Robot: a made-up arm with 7 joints. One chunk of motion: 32 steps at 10 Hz.
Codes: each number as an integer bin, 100 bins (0 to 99) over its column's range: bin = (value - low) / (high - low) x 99, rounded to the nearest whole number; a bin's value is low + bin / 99 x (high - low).
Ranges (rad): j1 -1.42..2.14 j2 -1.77..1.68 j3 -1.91..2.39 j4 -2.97..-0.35 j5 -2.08..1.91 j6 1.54..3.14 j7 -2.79..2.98
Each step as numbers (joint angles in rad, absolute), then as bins.
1 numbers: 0.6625 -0.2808 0.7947 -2.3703 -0.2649 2.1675 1.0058
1 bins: 58 43 62 23 45 39 65
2 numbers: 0.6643 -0.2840 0.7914 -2.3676 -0.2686 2.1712 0.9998
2 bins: 58 43 62 23 45 39 65
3 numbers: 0.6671 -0.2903 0.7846 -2.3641 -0.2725 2.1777 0.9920
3 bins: 58 42 62 23 45 39 65
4 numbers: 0.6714 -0.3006 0.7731 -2.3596 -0.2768 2.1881 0.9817
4 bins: 58 42 62 23 45 40 65
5 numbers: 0.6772 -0.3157 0.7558 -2.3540 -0.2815 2.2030 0.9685
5 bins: 58 42 61 23 45 41 64
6 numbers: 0.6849 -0.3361 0.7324 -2.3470 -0.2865 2.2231 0.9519
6 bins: 59 41 61 24 45 42 64
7 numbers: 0.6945 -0.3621 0.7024 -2.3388 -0.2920 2.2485 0.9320
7 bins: 59 40 60 24 44 44 64
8 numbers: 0.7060 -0.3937 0.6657 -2.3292 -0.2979 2.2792 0.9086
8 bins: 59 39 59 24 44 46 63
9 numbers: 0.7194 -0.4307 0.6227 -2.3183 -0.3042 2.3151 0.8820
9 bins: 59 38 58 25 44 48 63
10 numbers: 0.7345 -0.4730 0.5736 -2.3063 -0.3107 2.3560 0.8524
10 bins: 60 37 57 25 44 50 62
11 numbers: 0.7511 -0.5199 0.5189 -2.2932 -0.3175 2.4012 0.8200
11 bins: 60 36 56 26 44 53 62
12 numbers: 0.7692 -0.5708 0.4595 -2.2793 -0.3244 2.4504 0.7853
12 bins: 61 34 55 26 44 56 61
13 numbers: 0.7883 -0.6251 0.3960 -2.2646 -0.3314 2.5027 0.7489
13 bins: 61 33 53 27 43 60 61
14 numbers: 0.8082 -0.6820 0.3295 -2.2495 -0.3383 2.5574 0.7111
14 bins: 62 31 52 27 43 63 60
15 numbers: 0.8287 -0.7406 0.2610 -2.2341 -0.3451 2.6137 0.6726
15 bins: 63 30 50 28 43 66 59
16 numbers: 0.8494 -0.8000 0.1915 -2.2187 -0.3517 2.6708 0.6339
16 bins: 63 28 48 28 43 70 59
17 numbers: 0.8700 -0.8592 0.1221 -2.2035 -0.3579 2.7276 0.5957
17 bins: 64 26 47 29 43 73 58
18 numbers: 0.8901 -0.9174 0.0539 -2.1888 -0.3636 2.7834 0.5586
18 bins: 64 24 45 30 43 77 57
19 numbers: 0.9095 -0.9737 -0.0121 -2.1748 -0.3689 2.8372 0.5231
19 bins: 65 23 44 30 42 80 57
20 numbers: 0.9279 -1.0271 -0.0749 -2.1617 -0.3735 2.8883 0.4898
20 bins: 65 21 42 31 42 83 56
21 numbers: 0.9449 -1.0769 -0.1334 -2.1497 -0.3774 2.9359 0.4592
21 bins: 66 20 41 31 42 86 56
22 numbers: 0.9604 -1.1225 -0.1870 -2.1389 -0.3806 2.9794 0.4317
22 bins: 66 19 40 31 42 89 55
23 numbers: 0.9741 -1.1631 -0.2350 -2.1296 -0.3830 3.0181 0.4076
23 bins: 67 17 39 32 42 91 55
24 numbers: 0.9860 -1.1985 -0.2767 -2.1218 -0.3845 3.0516 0.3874
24 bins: 67 16 38 32 42 94 55
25 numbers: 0.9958 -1.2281 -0.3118 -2.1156 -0.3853 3.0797 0.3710
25 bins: 67 16 37 32 42 95 54
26 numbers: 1.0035 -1.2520 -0.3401 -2.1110 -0.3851 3.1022 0.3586
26 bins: 67 15 36 32 42 97 54
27 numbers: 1.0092 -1.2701 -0.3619 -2.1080 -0.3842 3.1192 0.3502
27 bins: 68 14 36 33 42 98 54
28 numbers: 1.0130 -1.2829 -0.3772 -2.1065 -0.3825 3.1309 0.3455
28 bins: 68 14 35 33 42 98 54
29 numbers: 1.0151 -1.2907 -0.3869 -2.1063 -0.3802 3.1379 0.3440
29 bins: 68 14 35 33 42 99 54
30 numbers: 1.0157 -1.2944 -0.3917 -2.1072 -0.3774 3.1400 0.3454
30 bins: 68 14 35 33 42 99 54
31 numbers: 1.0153 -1.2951 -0.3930 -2.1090 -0.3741 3.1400 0.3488
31 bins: 68 14 35 33 42 99 54
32 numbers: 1.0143 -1.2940 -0.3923 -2.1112 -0.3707 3.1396 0.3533
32 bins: 68 14 35 32 42 99 54
